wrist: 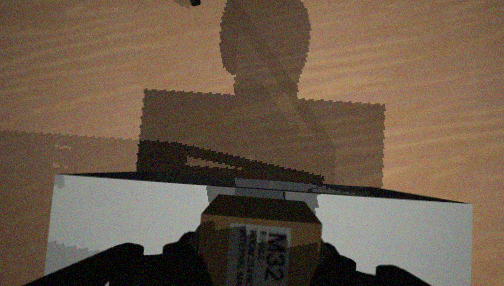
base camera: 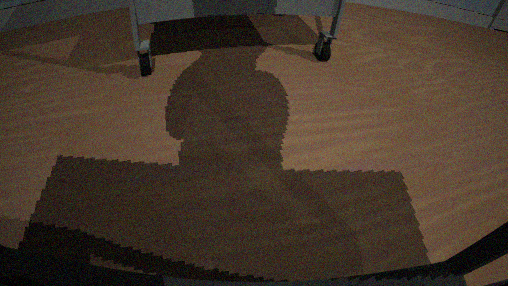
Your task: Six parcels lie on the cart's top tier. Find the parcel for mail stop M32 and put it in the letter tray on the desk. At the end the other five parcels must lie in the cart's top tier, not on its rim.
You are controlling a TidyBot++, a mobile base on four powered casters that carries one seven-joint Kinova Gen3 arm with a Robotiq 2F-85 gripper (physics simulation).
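My gripper is shut on a brown cardboard parcel at the bottom middle of the wrist view. The parcel's white label reads M32 and faces the camera; its lower part is cut off by the view's edge. The parcel hangs above a pale flat surface that looks like the top of my own base. The lower part of the cart shows at the top of the base camera view, a stretch of floor ahead of the base. Its top tier and the other parcels do not show. The desk and the letter tray do not show either.
Two cart casters stand on the wood floor. The robot's shadow falls across the floor between base and cart. The pale surface spans the lower wrist view. A pale wall base runs behind the cart.
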